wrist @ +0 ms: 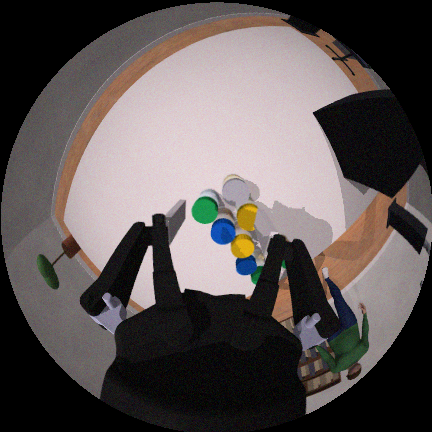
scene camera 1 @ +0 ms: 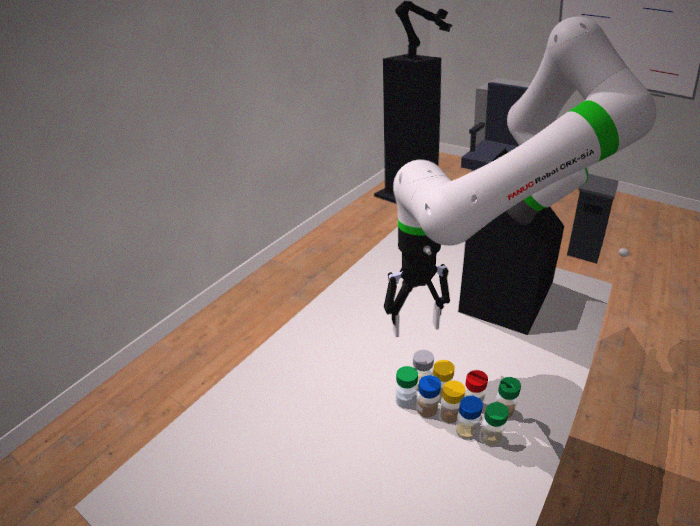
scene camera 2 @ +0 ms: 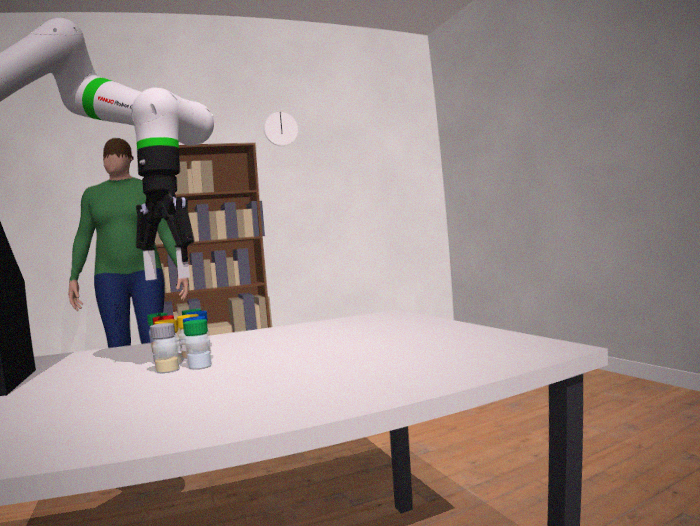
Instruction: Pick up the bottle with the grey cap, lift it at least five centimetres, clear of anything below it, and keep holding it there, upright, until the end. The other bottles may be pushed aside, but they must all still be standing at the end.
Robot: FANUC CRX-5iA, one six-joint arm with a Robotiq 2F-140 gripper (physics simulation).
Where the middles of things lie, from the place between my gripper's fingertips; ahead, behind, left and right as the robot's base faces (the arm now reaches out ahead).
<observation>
Now: hand 2 cm past the grey-capped bottle [scene camera 2: 165,352], 1 cm to the right of it and 15 cm above it. Round my hand: green-capped bottle [scene camera 2: 198,352] 5 cm ahead, 2 cm to the left, 15 cm below.
</observation>
